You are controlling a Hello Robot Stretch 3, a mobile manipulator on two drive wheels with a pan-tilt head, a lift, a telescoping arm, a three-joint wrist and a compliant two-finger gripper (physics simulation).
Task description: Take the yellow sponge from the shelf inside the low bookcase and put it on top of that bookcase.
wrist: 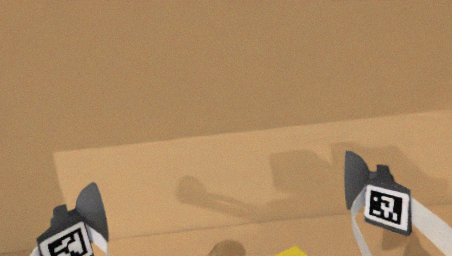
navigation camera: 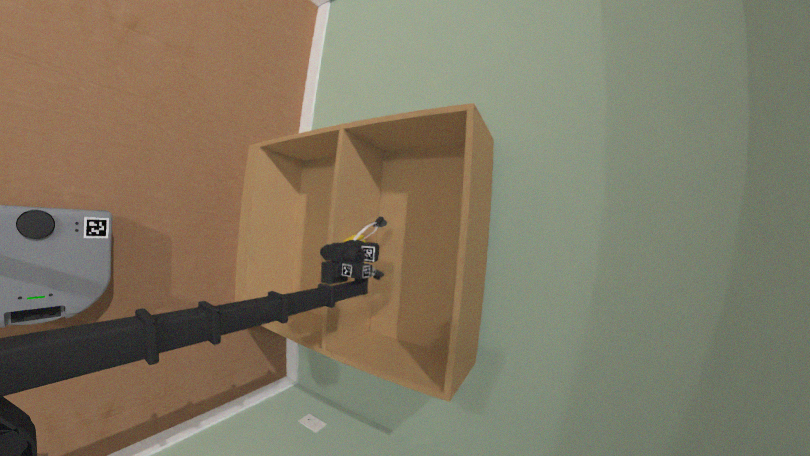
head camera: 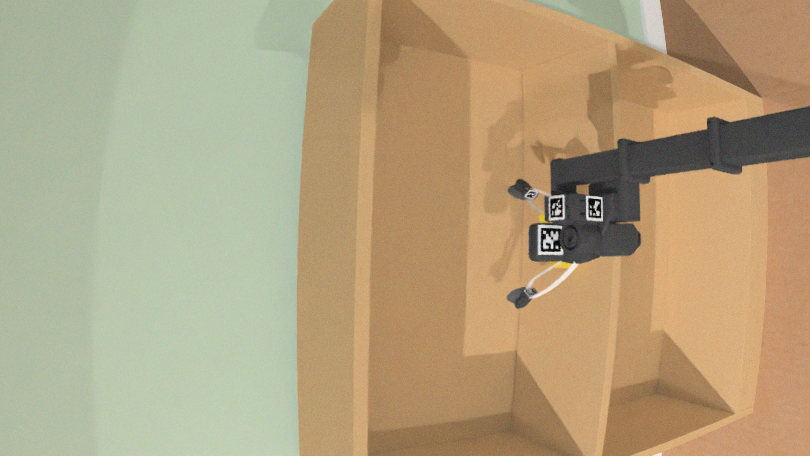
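Seen in the pictures: gripper, between the fingertips: (wrist: 225, 185) (navigation camera: 382, 248) (head camera: 513, 244); robot's base, origin of its link: (navigation camera: 37, 222).
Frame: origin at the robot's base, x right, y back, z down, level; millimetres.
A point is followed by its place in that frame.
Observation:
The yellow sponge (head camera: 560, 264) @[y -14, x 785, z -647 mm] (navigation camera: 353, 238) (wrist: 292, 252) @[y 68, x 828, z -657 mm] is on the middle shelf (head camera: 561, 334) @[y -144, x 814, z -612 mm] (navigation camera: 358, 186) @[y -197, x 805, z -612 mm] of the low bookcase (head camera: 334, 226) @[y 35, x 768, z -1060 mm] (navigation camera: 477, 226) @[y -74, x 791, z -1060 mm]. It is mostly hidden under the gripper body in the head and navigation views, and a corner shows at the bottom edge of the wrist view. My gripper (head camera: 519, 243) @[y 21, x 828, z -721 mm] (navigation camera: 379, 248) @[y 21, x 828, z -721 mm] (wrist: 225, 185) @[y 21, x 828, z -721 mm] is open inside the upper compartment, its fingers wide apart near the back panel (wrist: 225, 60) @[y 38, x 948, z -829 mm]. The gripper body is over the sponge, and the fingertips reach past it toward the back. Nothing is between the fingertips.
My arm (head camera: 668, 155) @[y 102, x 392, z -835 mm] (navigation camera: 181, 334) @[y 106, x 151, z -839 mm] reaches into the bookcase through its open front. Side panels bound the compartment, and the top board is above the gripper. A green wall (head camera: 198, 226) @[y 39, x 998, z -1231 mm] (navigation camera: 566, 226) @[y -96, x 999, z -1313 mm] stands behind the bookcase. My grey base (navigation camera: 51, 260) @[y 93, x 32, z -160 mm] is on the brown floor (navigation camera: 170, 113) @[y -441, x 342, z 0 mm].

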